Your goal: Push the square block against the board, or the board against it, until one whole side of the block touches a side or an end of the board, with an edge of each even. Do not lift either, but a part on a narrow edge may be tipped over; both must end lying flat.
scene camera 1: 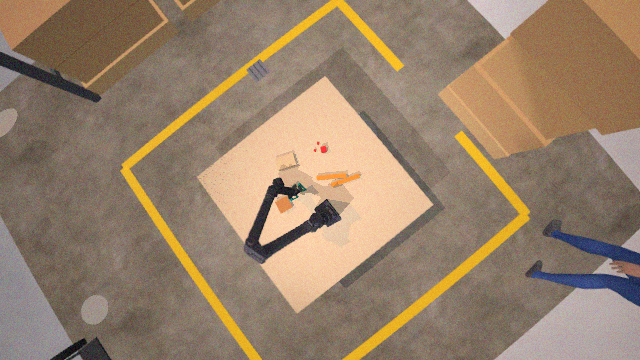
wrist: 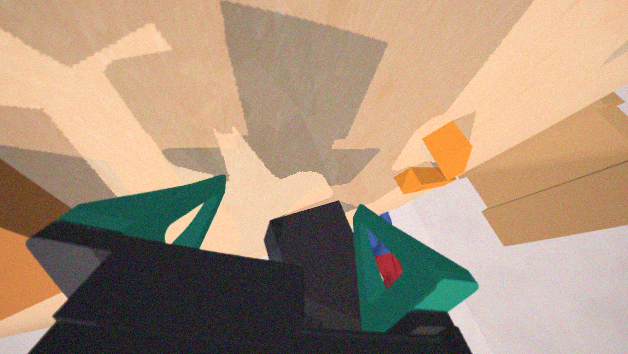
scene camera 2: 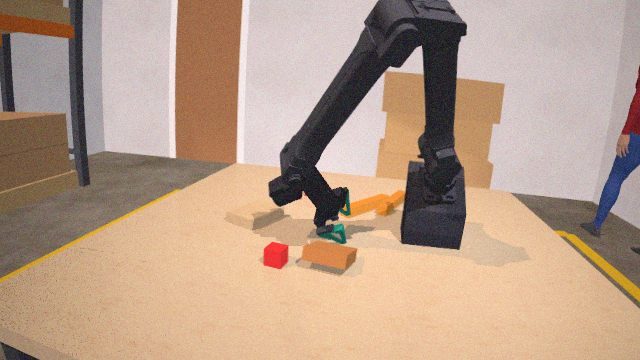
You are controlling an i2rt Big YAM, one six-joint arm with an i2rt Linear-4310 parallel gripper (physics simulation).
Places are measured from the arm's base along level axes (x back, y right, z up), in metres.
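Pixels of known places: gripper, fingertip midpoint: [scene camera 1: 302,193] [wrist: 294,197] [scene camera 2: 346,228]; arm's base at its link origin: [scene camera 1: 328,214] [wrist: 330,311] [scene camera 2: 437,184].
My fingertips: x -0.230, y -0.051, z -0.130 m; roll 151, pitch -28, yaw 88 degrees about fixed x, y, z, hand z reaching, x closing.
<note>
Ahead of a thing's pixels: the offset from my fingertips to its middle.
The square block, orange-brown {dx -0.027, dy -0.160, dz +0.002 m} [scene camera 1: 284,204] [scene camera 2: 329,256] [wrist: 20,275], is down on its broad side beside the gripper. In scene camera 2 a shadow gap under its near edge makes it look slightly tilted. The board, pale wood {dx -0.264, dy +0.065, dz -0.010 m} [scene camera 1: 287,159] [scene camera 2: 254,215], lies flat farther off, well apart from the block. It does not show in the wrist view. My gripper [scene camera 1: 297,193] [scene camera 2: 347,228] [wrist: 294,197] is open and empty, low over the table between the two parts. One green finger is close to the block's far side; whether it touches is unclear.
A red cube {dx -0.144, dy -0.182, dz -0.005 m} [scene camera 2: 276,255] stands beside the block. Another red cube {dx -0.137, dy +0.341, dz -0.005 m} [scene camera 1: 324,149] and two tiny red pieces lie past the board. Two orange bars {dx +0.055, dy +0.245, dz -0.009 m} [scene camera 1: 331,176] {dx +0.145, dy +0.302, dz -0.009 m} [scene camera 1: 346,180] lie between board and arm base [scene camera 1: 327,212] [scene camera 2: 434,225], one touching or nearly touching the other.
</note>
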